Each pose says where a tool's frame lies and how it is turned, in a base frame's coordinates. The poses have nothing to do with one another.
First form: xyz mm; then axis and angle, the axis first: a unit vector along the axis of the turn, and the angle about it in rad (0 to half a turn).
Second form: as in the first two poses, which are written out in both.
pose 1, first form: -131, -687, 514, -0.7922, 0.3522, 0.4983, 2.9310
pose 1, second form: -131, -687, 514, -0.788, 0.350, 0.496, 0.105
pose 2, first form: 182, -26, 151, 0.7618, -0.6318, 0.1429, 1.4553
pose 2, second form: 182, -26, 151, 0.507, -0.420, 0.095, 0.747
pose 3, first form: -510, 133, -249, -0.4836, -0.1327, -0.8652, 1.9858
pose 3, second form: -510, 133, -249, -0.405, -0.111, -0.725, 0.546
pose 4, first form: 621, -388, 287, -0.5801, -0.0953, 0.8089, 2.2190
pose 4, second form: 621, -388, 287, -0.519, -0.085, 0.724, 0.445
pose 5, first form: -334, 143, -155, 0.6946, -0.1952, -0.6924, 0.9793
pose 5, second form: -334, 143, -155, 0.327, -0.092, -0.326, 0.882
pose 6, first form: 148, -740, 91, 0.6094, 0.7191, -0.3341, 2.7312
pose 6, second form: 148, -740, 91, 0.597, 0.704, -0.327, 0.204
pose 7, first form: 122, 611, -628, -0.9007, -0.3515, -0.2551, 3.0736
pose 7, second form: 122, 611, -628, -0.900, -0.351, -0.255, 0.034
